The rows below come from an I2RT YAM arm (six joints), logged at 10 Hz.
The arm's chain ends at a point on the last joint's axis. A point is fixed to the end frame.
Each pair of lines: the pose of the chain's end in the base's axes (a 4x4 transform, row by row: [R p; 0 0 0 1], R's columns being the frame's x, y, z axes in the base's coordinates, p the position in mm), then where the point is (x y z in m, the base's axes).
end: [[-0.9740, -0.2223, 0.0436, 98.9], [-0.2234, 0.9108, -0.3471, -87.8], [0.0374, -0.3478, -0.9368, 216.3], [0, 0, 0, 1]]
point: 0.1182 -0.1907 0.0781
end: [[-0.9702, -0.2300, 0.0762, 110.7], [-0.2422, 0.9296, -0.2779, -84.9], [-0.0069, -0.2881, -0.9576, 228.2], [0, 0, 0, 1]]
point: 0.1358 -0.1773 0.0837
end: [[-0.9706, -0.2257, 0.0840, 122.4], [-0.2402, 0.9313, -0.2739, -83.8], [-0.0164, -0.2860, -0.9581, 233.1], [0, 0, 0, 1]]
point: 0.1486 -0.1756 0.0884
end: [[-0.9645, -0.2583, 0.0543, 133.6], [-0.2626, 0.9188, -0.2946, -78.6], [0.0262, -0.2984, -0.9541, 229.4], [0, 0, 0, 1]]
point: 0.1565 -0.1732 0.0859
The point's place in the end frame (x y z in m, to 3 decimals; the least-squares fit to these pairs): -0.001 -0.050 0.166
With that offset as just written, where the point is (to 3 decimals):
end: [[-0.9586, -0.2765, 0.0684, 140.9], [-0.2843, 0.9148, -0.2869, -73.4], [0.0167, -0.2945, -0.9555, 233.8], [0, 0, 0, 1]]
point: 0.167 -0.166 0.090
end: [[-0.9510, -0.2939, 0.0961, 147.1], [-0.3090, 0.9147, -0.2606, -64.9], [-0.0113, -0.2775, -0.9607, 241.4], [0, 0, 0, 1]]
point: 0.179 -0.154 0.096
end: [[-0.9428, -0.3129, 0.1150, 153.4], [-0.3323, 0.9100, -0.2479, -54.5], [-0.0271, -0.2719, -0.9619, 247.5], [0, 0, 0, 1]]
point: 0.189 -0.141 0.101
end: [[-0.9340, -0.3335, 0.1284, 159.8], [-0.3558, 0.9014, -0.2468, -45.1], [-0.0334, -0.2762, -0.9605, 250.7], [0, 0, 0, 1]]
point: 0.199 -0.131 0.105
